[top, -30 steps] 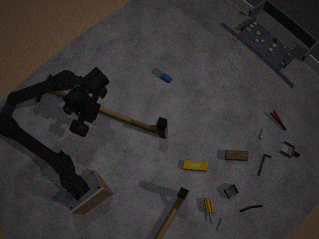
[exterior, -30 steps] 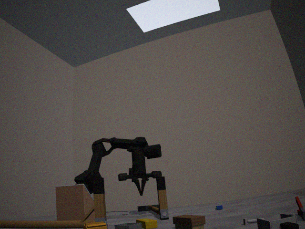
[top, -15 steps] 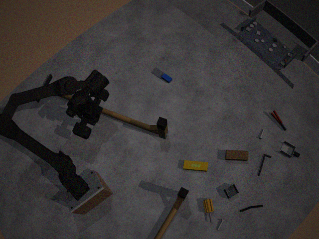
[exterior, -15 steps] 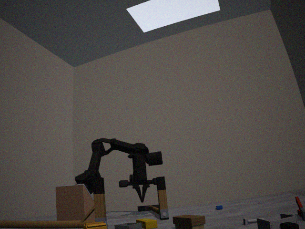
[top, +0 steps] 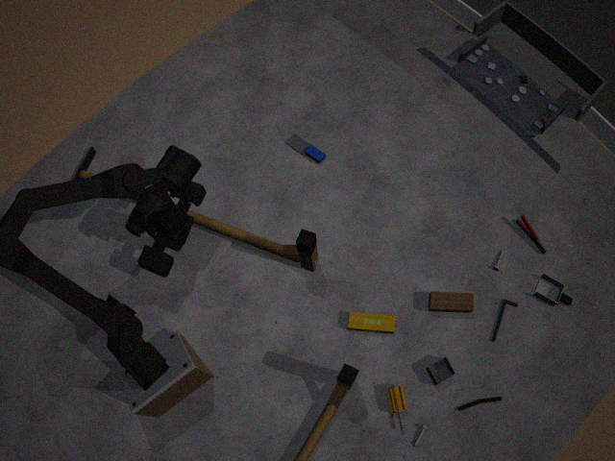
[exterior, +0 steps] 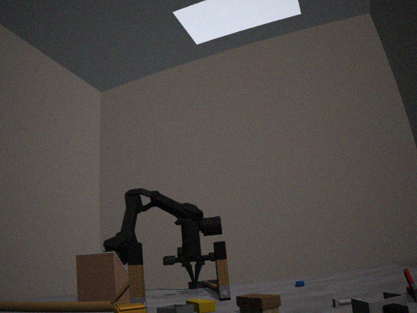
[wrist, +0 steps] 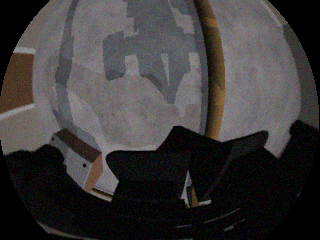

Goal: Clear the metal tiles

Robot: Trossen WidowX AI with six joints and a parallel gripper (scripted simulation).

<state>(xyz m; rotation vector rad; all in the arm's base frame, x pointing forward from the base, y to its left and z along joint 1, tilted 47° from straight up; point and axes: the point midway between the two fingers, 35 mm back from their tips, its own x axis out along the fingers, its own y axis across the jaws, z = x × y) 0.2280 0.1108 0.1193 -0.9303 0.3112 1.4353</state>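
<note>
Now: the long scraper 5 cm to the left of my gripper tip, 4 cm ahead of it and 3 cm above it. Round my gripper tip: grey box: 55 cm to the right, 13 cm ahead, 2 cm below; yellow-handled tool: 52 cm to the right, 3 cm ahead, 1 cm below; yellow block: 39 cm to the right, 12 cm ahead, 1 cm below.
</note>
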